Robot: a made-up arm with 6 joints.
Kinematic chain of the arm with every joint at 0, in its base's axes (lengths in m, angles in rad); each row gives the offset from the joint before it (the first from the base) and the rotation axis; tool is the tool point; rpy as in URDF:
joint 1: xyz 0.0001 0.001 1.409 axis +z
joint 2: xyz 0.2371 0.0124 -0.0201 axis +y
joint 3: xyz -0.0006 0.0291 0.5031 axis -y
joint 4: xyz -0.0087 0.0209 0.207 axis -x
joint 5: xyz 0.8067 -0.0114 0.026 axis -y
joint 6: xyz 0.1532 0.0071 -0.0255 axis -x
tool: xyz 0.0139 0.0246 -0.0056 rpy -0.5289 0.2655 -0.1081
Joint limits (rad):
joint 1: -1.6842..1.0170
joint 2: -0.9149..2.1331
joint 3: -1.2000..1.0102
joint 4: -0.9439..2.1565
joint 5: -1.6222..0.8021
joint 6: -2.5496..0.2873
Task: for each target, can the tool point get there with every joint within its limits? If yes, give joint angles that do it. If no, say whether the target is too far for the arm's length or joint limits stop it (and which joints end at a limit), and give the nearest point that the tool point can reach.
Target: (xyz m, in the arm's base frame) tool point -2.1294 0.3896 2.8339
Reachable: no: too far | nearest point -0.7986 0.1468 2.4364 | short by 1.410 m
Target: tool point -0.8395 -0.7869 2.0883
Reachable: no: joint limits stop it (at a limit: joint 2, joint 3, joint 5) | nearest point -0.5929 -0.5555 2.4305 | short by 0.481 m
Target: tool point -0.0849 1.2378 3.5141
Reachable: no: too far | nearest point 0.2431 0.7170 2.7677 | short by 0.967 m
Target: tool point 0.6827 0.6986 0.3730
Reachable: yes | joints 0.7634 1.7171 0.1984 0.8066 -0.3551 -2.0017
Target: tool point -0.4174 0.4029 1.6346
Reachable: no: joint limits stop it (at a limit: joint 2, joint 3, joint 4, joint 5) | nearest point -0.2281 0.2207 1.1824 | short by 0.523 m
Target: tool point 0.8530 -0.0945 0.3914
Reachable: yes | joints -0.2339 1.7822 0.2355 -0.1967 -0.8127 -0.2691
